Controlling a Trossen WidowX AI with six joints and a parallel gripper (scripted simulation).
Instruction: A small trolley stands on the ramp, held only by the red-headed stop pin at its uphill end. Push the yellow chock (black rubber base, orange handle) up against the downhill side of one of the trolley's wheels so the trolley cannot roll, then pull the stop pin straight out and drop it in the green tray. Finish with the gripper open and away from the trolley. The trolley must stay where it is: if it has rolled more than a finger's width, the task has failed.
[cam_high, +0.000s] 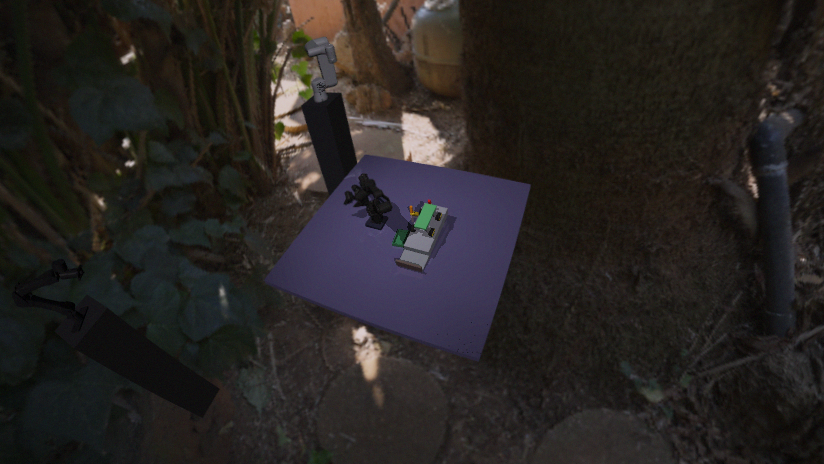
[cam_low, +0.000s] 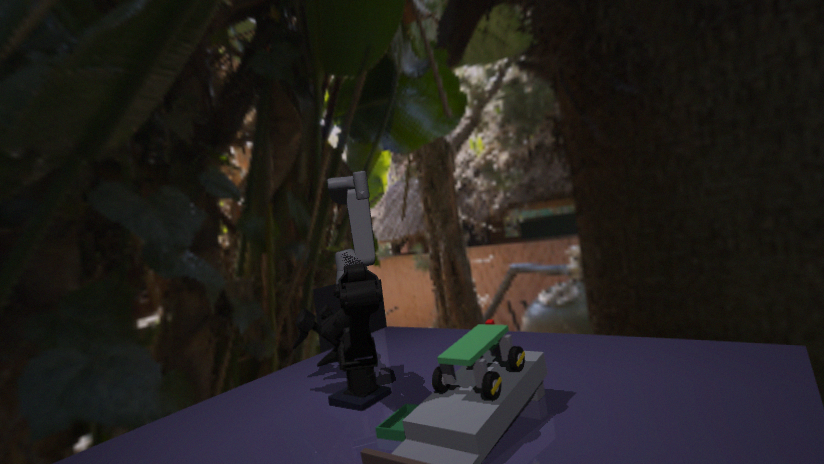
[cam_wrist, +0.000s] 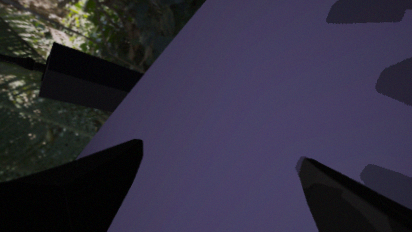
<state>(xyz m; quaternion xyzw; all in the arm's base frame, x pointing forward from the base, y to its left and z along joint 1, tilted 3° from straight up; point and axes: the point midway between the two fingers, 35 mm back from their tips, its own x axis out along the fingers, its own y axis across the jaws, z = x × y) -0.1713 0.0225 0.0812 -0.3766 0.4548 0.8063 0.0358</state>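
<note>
My gripper tip is now 400 mm short of the yellow chock, 100 mm to the right of it and 70 mm above it. Also, from my gripper tip: brown strip: 510 mm ahead, 310 mm to the right, 60 mm below; then stop pin: 520 mm ahead, 80 mm to the left, 50 mm above; then green-decked trolley: 530 mm ahead, 30 mm to the right, 20 mm above.
</note>
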